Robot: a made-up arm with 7 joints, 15 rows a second.
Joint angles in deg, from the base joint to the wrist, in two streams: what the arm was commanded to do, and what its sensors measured. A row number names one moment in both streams.
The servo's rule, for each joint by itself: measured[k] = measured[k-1] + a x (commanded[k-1-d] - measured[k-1]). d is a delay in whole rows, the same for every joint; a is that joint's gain. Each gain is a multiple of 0.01, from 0.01 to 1. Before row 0 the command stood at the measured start. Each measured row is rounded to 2 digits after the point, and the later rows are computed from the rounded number. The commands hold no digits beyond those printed.
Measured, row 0:
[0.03, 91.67, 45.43, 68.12, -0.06, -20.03, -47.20]
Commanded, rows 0 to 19:
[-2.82, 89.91, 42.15, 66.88, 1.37, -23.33, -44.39]
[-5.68, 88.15, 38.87, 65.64, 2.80, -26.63, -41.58]
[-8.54, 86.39, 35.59, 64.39, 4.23, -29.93, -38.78]
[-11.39, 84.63, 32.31, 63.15, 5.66, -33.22, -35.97]
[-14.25, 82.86, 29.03, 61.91, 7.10, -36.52, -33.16]
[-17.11, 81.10, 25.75, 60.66, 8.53, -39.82, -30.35]
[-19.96, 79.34, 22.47, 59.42, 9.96, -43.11, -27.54]
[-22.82, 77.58, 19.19, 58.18, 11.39, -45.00, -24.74]
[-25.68, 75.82, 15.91, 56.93, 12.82, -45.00, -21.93]
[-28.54, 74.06, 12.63, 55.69, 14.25, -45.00, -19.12]
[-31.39, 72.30, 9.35, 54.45, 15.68, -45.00, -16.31]
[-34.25, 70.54, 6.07, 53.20, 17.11, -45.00, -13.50]
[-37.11, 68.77, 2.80, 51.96, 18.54, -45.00, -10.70]
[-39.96, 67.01, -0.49, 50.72, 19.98, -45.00, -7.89]
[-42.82, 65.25, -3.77, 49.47, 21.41, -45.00, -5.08]
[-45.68, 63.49, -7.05, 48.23, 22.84, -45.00, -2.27]
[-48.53, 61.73, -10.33, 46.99, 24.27, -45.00, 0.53]
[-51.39, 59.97, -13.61, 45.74, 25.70, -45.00, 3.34]
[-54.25, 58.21, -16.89, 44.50, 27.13, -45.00, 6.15]
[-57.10, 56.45, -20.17, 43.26, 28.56, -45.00, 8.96]
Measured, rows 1 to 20:
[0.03, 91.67, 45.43, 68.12, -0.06, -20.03, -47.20]
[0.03, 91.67, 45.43, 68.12, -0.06, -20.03, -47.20]
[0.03, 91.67, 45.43, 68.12, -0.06, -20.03, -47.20]
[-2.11, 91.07, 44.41, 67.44, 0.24, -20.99, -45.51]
[-4.79, 90.08, 42.69, 66.45, 0.78, -22.63, -43.15]
[-7.60, 88.83, 40.49, 65.32, 1.50, -24.75, -40.53]
[-10.44, 87.40, 37.95, 64.13, 2.37, -27.21, -37.79]
[-13.30, 85.86, 35.18, 62.91, 3.36, -29.91, -35.01]
[-16.16, 84.24, 32.26, 61.67, 4.45, -32.78, -32.21]
[-19.01, 82.57, 29.23, 60.43, 5.61, -35.78, -29.41]
[-21.87, 80.87, 26.12, 59.19, 6.82, -38.45, -26.61]
[-24.73, 79.15, 22.95, 57.95, 8.08, -40.35, -23.80]
[-27.59, 77.42, 19.75, 56.71, 9.38, -41.70, -20.99]
[-30.44, 75.68, 16.53, 55.47, 10.70, -42.66, -18.18]
[-33.30, 73.93, 13.29, 54.22, 12.05, -43.34, -15.37]
[-36.16, 72.18, 10.04, 52.98, 13.41, -43.82, -12.57]
[-39.01, 70.42, 6.78, 51.74, 14.79, -44.16, -9.76]
[-41.87, 68.66, 3.51, 50.49, 16.18, -44.40, -6.95]
[-44.73, 66.90, 0.24, 49.25, 17.58, -44.57, -4.14]
[-47.58, 65.14, -3.04, 48.01, 18.98, -44.69, -1.34]
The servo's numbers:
d 3
a 0.75 0.34 0.31 0.55 0.21 0.29 0.60

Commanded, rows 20 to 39:
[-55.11, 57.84, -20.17, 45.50, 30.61, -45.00, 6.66]
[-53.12, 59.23, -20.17, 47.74, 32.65, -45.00, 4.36]
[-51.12, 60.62, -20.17, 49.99, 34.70, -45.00, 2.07]
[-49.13, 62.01, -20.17, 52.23, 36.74, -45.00, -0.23]
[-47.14, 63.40, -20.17, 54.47, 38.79, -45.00, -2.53]
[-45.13, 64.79, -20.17, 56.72, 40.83, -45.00, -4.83]
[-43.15, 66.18, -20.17, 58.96, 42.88, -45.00, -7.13]
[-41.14, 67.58, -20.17, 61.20, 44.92, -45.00, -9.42]
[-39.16, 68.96, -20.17, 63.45, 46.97, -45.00, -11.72]
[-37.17, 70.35, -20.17, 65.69, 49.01, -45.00, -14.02]
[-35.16, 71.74, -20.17, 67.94, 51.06, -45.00, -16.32]
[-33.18, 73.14, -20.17, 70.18, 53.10, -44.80, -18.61]
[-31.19, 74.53, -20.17, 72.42, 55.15, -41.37, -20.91]
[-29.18, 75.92, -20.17, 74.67, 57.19, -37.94, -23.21]
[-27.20, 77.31, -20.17, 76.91, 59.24, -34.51, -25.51]
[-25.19, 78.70, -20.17, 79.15, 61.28, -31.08, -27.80]
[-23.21, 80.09, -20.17, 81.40, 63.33, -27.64, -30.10]
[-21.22, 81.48, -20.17, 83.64, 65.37, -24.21, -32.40]
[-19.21, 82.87, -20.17, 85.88, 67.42, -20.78, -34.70]
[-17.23, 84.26, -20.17, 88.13, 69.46, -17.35, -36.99]
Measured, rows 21 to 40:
[-50.44, 63.38, -6.32, 46.76, 20.39, -44.78, 1.47]
[-53.30, 61.62, -9.60, 45.52, 21.81, -44.84, 4.28]
[-56.15, 59.86, -12.88, 44.28, 23.23, -44.89, 7.09]
[-55.37, 59.17, -15.14, 44.95, 24.78, -44.92, 6.83]
[-53.68, 59.19, -16.70, 46.48, 26.43, -44.94, 5.35]
[-51.76, 59.68, -17.78, 48.41, 28.17, -44.96, 3.38]
[-49.79, 60.47, -18.52, 50.51, 29.97, -44.97, 1.21]
[-47.80, 61.47, -19.03, 52.69, 31.82, -44.98, -1.03]
[-45.80, 62.60, -19.38, 54.91, 33.71, -44.99, -3.31]
[-43.81, 63.82, -19.62, 57.14, 35.64, -44.99, -5.60]
[-41.81, 65.10, -19.79, 59.37, 37.59, -44.99, -7.89]
[-39.82, 66.41, -19.91, 61.61, 39.56, -44.99, -10.19]
[-37.83, 67.75, -19.99, 63.85, 41.54, -44.99, -12.49]
[-35.83, 69.11, -20.05, 66.10, 43.54, -44.99, -14.79]
[-33.84, 70.48, -20.09, 68.34, 45.55, -44.93, -17.08]
[-31.85, 71.86, -20.11, 70.58, 47.57, -43.90, -19.38]
[-29.85, 73.24, -20.13, 72.83, 49.59, -42.17, -21.68]
[-27.86, 74.62, -20.14, 75.07, 51.62, -39.95, -23.98]
[-25.86, 76.01, -20.15, 77.31, 53.65, -37.38, -26.27]
[-23.87, 77.40, -20.16, 79.56, 55.68, -34.56, -28.57]

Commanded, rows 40 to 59:
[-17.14, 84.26, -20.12, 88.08, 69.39, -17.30, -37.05]
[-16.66, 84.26, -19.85, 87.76, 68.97, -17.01, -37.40]
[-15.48, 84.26, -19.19, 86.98, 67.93, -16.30, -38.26]
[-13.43, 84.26, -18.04, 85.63, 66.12, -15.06, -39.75]
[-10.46, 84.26, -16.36, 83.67, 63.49, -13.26, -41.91]
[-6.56, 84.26, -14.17, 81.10, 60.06, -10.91, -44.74]
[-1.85, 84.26, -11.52, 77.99, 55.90, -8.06, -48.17]
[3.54, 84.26, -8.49, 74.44, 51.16, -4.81, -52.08]
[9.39, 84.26, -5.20, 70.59, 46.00, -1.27, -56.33]
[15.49, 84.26, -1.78, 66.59, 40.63, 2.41, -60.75]
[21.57, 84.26, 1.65, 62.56, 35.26, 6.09, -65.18]
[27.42, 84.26, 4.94, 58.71, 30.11, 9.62, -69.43]
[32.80, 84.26, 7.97, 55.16, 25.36, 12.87, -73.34]
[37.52, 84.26, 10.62, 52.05, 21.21, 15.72, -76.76]
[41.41, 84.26, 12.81, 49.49, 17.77, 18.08, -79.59]
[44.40, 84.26, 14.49, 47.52, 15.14, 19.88, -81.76]
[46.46, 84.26, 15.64, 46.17, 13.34, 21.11, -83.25]
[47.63, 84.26, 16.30, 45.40, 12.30, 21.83, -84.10]
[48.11, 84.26, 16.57, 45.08, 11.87, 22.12, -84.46]
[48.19, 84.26, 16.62, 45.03, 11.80, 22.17, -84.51]
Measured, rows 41 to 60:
[-21.88, 78.79, -20.16, 81.80, 57.71, -31.56, -30.87]
[-19.88, 80.18, -20.16, 84.04, 59.75, -28.43, -33.17]
[-17.89, 81.57, -20.16, 86.29, 61.79, -25.22, -35.46]
[-17.33, 82.48, -20.15, 87.27, 63.39, -22.92, -36.41]
[-16.83, 83.09, -20.06, 87.54, 64.56, -21.21, -37.00]
[-15.82, 83.49, -19.79, 87.23, 65.27, -19.79, -37.76]
[-14.03, 83.75, -19.25, 86.35, 65.45, -18.42, -38.95]
[-11.35, 83.92, -18.35, 84.88, 65.04, -16.92, -40.73]
[-7.76, 84.04, -17.05, 82.80, 63.99, -15.18, -43.14]
[-3.33, 84.11, -15.34, 80.15, 62.29, -13.12, -46.16]
[1.82, 84.16, -13.22, 77.01, 59.95, -10.71, -49.71]
[7.50, 84.19, -10.73, 73.48, 57.02, -7.97, -53.68]
[13.49, 84.21, -7.96, 69.69, 53.58, -4.96, -57.92]
[19.55, 84.23, -4.98, 65.77, 49.73, -1.76, -62.28]
[25.45, 84.24, -1.90, 61.89, 45.61, 1.54, -66.57]
[30.96, 84.25, 1.16, 58.19, 41.36, 4.83, -70.63]
[35.88, 84.25, 4.09, 54.81, 37.13, 7.99, -74.31]
[40.03, 84.25, 6.79, 51.88, 33.06, 10.92, -77.48]
[43.31, 84.25, 9.18, 49.48, 29.30, 13.52, -80.05]
[45.67, 84.25, 11.18, 47.66, 25.95, 15.72, -81.97]

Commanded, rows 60 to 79:
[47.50, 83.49, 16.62, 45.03, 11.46, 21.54, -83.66]
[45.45, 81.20, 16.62, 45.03, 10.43, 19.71, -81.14]
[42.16, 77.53, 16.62, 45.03, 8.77, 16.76, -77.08]
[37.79, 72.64, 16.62, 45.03, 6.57, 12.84, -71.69]
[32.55, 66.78, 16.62, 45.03, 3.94, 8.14, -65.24]
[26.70, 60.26, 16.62, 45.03, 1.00, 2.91, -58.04]
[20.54, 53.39, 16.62, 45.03, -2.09, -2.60, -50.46]
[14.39, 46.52, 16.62, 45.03, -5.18, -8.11, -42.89]
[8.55, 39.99, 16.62, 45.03, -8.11, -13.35, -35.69]
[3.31, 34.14, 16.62, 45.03, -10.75, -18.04, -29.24]
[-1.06, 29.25, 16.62, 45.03, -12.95, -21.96, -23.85]
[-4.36, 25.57, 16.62, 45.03, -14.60, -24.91, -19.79]
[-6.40, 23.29, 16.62, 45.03, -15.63, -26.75, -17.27]
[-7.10, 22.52, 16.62, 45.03, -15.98, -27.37, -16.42]
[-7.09, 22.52, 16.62, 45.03, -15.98, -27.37, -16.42]
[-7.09, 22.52, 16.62, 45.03, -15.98, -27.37, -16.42]
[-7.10, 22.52, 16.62, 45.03, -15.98, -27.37, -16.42]
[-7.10, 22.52, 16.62, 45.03, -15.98, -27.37, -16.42]
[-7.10, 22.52, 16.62, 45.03, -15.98, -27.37, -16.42]
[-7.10, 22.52, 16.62, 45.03, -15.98, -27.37, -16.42]
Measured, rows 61 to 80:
[47.14, 84.25, 12.77, 46.42, 23.08, 17.49, -83.25]
[47.87, 84.25, 13.95, 45.68, 20.73, 18.83, -83.98]
[48.11, 84.25, 14.78, 45.32, 18.85, 19.80, -84.30]
[47.65, 83.99, 15.35, 45.16, 17.30, 20.30, -83.92]
[46.00, 83.04, 15.74, 45.09, 15.86, 20.13, -82.25]
[43.12, 81.17, 16.01, 45.06, 14.37, 19.15, -79.15]
[39.12, 78.27, 16.20, 45.04, 12.73, 17.32, -74.67]
[34.19, 74.36, 16.33, 45.03, 10.88, 14.66, -69.01]
[28.57, 69.57, 16.42, 45.03, 8.81, 11.25, -62.43]
[22.55, 64.07, 16.48, 45.03, 6.52, 7.23, -55.25]
[16.43, 58.10, 16.52, 45.03, 4.06, 2.78, -47.83]
[10.52, 51.94, 16.55, 45.03, 1.50, -1.90, -40.55]
[5.11, 45.89, 16.57, 45.03, -1.07, -6.58, -33.76]
[0.48, 40.23, 16.59, 45.03, -3.56, -11.04, -27.81]
[-3.15, 35.25, 16.60, 45.03, -5.88, -15.06, -23.00]
[-5.59, 31.18, 16.61, 45.03, -7.93, -18.45, -19.56]
[-6.72, 28.24, 16.61, 45.03, -9.62, -21.04, -17.68]
[-7.00, 26.30, 16.61, 45.03, -10.96, -22.88, -16.92]
[-7.07, 25.01, 16.61, 45.03, -12.01, -24.18, -16.62]
[-7.09, 24.16, 16.61, 45.03, -12.84, -25.11, -16.50]

